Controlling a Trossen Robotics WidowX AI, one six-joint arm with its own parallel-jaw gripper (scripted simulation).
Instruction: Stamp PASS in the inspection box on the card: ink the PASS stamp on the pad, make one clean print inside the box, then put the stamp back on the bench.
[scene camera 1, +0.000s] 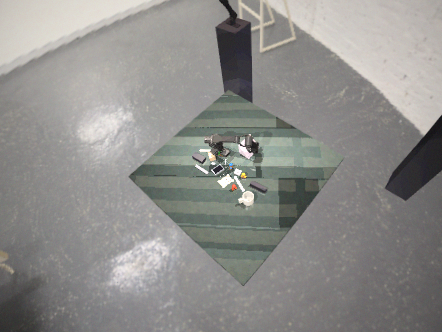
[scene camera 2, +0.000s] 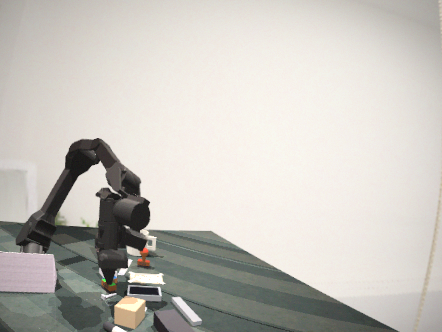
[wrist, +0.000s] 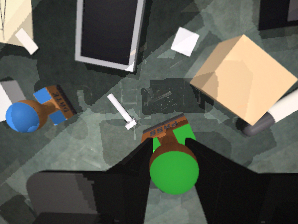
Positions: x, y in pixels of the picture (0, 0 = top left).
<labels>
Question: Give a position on a blue-knobbed stamp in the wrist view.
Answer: At 30, 115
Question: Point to a pass stamp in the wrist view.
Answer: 173, 167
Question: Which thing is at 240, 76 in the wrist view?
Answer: A tan box.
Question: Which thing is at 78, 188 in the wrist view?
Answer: The gripper.
</labels>
